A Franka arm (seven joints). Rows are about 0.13 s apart.
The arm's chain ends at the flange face. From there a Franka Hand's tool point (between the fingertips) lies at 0.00 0.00 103.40 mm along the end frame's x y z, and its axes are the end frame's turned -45 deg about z.
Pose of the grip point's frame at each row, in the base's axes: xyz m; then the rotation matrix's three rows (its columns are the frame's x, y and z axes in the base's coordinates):
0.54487, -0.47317, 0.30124; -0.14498, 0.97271, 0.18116; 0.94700, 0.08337, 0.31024; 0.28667, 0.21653, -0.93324
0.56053, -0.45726, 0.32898; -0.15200, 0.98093, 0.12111; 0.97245, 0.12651, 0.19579; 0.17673, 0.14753, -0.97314
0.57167, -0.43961, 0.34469; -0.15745, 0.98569, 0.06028; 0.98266, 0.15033, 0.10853; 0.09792, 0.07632, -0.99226
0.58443, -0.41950, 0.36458; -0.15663, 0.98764, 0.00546; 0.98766, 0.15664, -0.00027; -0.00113, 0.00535, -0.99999
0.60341, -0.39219, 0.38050; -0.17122, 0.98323, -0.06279; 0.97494, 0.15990, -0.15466; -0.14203, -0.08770, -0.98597
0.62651, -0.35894, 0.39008; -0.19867, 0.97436, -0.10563; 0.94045, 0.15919, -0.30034; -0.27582, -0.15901, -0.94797
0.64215, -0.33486, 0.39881; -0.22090, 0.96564, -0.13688; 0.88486, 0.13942, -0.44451; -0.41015, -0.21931, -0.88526
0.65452, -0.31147, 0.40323; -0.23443, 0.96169, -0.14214; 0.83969, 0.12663, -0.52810; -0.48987, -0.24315, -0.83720
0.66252, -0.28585, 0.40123; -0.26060, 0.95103, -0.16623; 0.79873, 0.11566, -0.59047; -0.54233, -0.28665, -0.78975
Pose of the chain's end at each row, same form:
0.52614, -0.50525, 0.39774; 0.58529, 0.79033, 0.18116; 0.72858, -0.61068, 0.31024; 0.35582, -0.04960, -0.93324
0.54801, -0.47750, 0.42960; 0.58614, 0.80110, 0.12111; 0.77708, -0.59817, 0.19579; 0.22929, -0.02065, -0.97314
0.56544, -0.45083, 0.44729; 0.58565, 0.80832, 0.06028; 0.80114, -0.58855, 0.10853; 0.12321, -0.01527, -0.99226
0.58387, -0.41947, 0.46798; 0.58761, 0.80912, 0.00546; 0.80914, -0.58762, -0.00027; 0.00298, 0.00458, -0.99999
0.60990, -0.37620, 0.48245; 0.57418, 0.81632, -0.06279; 0.80245, -0.57632, -0.15466; -0.16244, 0.03842, -0.98597
0.63743, -0.32788, 0.48810; 0.54850, 0.82946, -0.10563; 0.77756, -0.55243, -0.30034; -0.30747, 0.08260, -0.94797
0.65630, -0.28890, 0.49035; 0.52661, 0.83901, -0.13688; 0.72428, -0.52711, -0.44451; -0.44510, 0.13494, -0.88526
0.66922, -0.25686, 0.48980; 0.51425, 0.84578, -0.14214; 0.68329, -0.50421, -0.52810; -0.51832, 0.17446, -0.83720
0.67971, -0.22480, 0.48289; 0.48821, 0.85675, -0.16623; 0.64657, -0.48300, -0.59047; -0.58618, 0.18079, -0.78975

